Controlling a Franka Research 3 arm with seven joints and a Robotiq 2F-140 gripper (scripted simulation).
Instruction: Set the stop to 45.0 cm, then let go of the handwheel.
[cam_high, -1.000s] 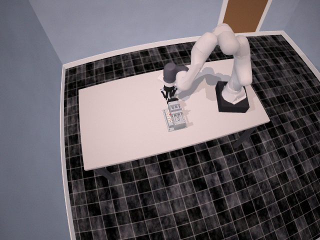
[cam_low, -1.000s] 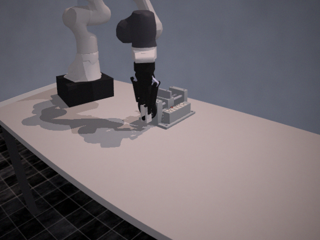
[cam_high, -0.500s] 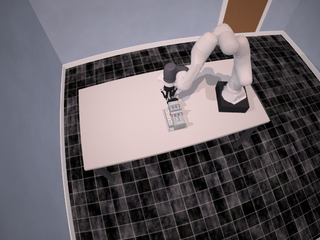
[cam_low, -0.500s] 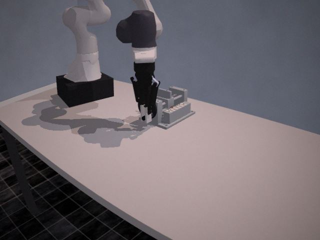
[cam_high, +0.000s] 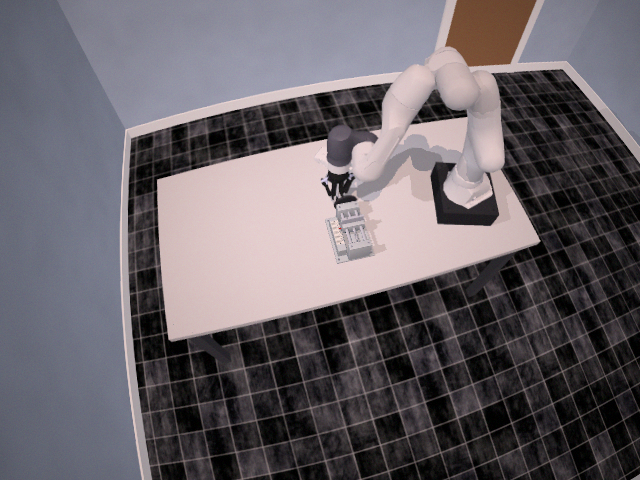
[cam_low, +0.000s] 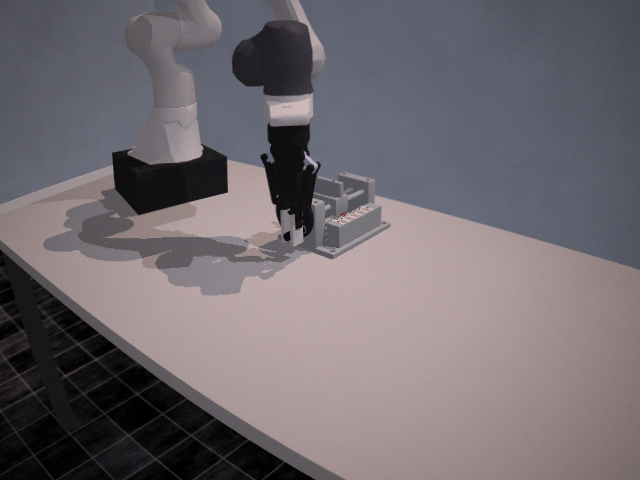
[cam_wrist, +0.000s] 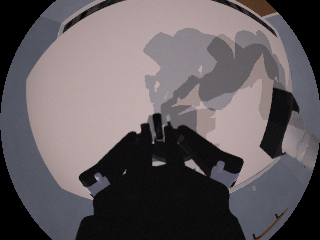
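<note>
Right now my hand is 2 cm to the right of the black handwheel and 1 cm above it. Also, from my hand: grey stop fixture: 13 cm to the left, 2 cm above.
</note>
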